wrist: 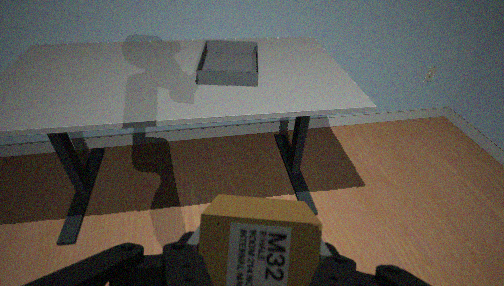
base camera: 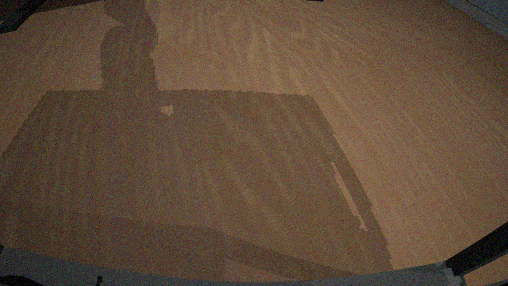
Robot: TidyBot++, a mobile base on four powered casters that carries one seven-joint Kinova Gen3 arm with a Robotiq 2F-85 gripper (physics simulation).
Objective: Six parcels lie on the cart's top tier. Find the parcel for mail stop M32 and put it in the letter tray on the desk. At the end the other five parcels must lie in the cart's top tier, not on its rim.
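Places are measured from the arm's base along level axes (x down, y right, z back), in centimetres.
Where they show: gripper, fingertip midpoint: [wrist: 257, 245].
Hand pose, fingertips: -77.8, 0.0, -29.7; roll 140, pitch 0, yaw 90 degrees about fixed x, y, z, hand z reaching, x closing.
Observation:
Each offset is from my fingertips to the top centre of the thing, as dx, dy, dz. Level surfaces: height alone.
My gripper [wrist: 257, 245] is at the bottom of the wrist view, shut on a yellow-brown parcel @(-4.5, +0.0, +1.4) [wrist: 306, 245]. The parcel's white label reads M32 and is turned sideways. The grey letter tray @(+39.2, -16.5, -117.1) [wrist: 227, 78] sits on the white desk @(dx +45.5) [wrist: 305, 90], towards its back edge, beyond and above the parcel in the wrist view. The parcel is apart from the tray. The cart and the other five parcels do not show in either view.
Dark desk legs [wrist: 298, 150] [wrist: 80, 185] stand on the wooden floor @(dx +117.5) [wrist: 410, 200] [base camera: 425, 150]. A blue-grey wall [wrist: 400, 45] rises behind the desk. Shadows of the arm and base fall across desk and floor. Part of the base's edge [base camera: 300, 282] shows at the bottom of the base view.

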